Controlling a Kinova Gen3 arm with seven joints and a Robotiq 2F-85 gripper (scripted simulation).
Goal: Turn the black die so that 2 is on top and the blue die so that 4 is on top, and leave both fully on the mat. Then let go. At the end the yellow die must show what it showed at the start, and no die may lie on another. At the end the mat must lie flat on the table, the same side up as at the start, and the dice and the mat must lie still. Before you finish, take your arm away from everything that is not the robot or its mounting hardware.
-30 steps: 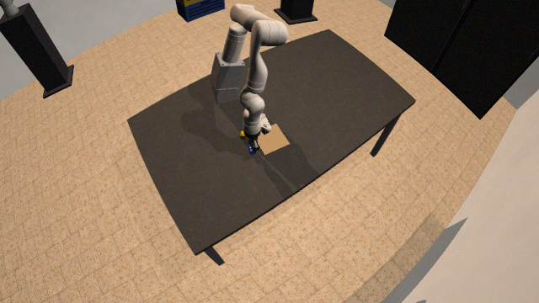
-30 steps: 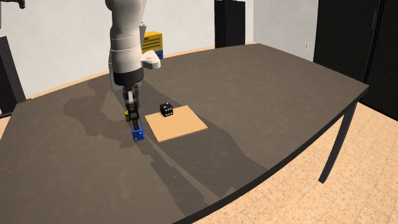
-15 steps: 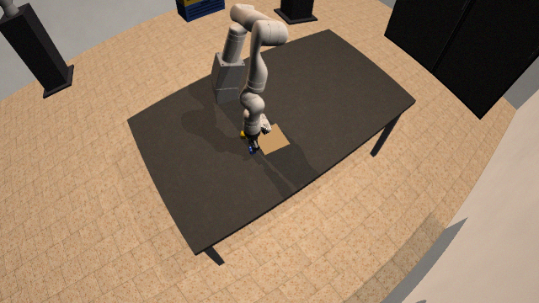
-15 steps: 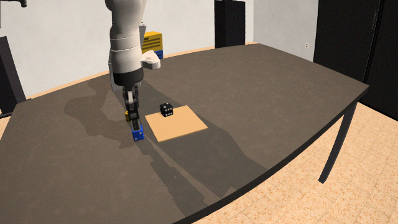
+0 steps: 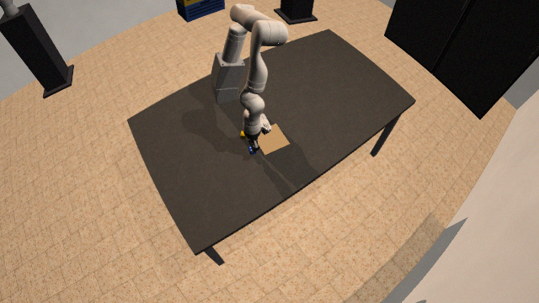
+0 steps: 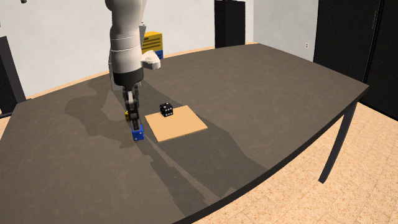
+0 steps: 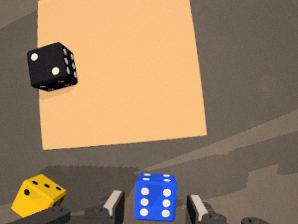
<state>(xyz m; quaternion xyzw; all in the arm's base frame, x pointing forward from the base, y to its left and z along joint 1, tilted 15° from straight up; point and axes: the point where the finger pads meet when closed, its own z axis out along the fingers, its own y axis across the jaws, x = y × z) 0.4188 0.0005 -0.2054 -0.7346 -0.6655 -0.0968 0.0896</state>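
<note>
Now: hand 4 cm above the blue die. Also, from my hand: yellow die (10 cm behind, 4 cm below); tan mat (3 cm behind, 11 cm to the left, 5 cm below); black die (8 cm behind, 10 cm to the left, 4 cm below).
</note>
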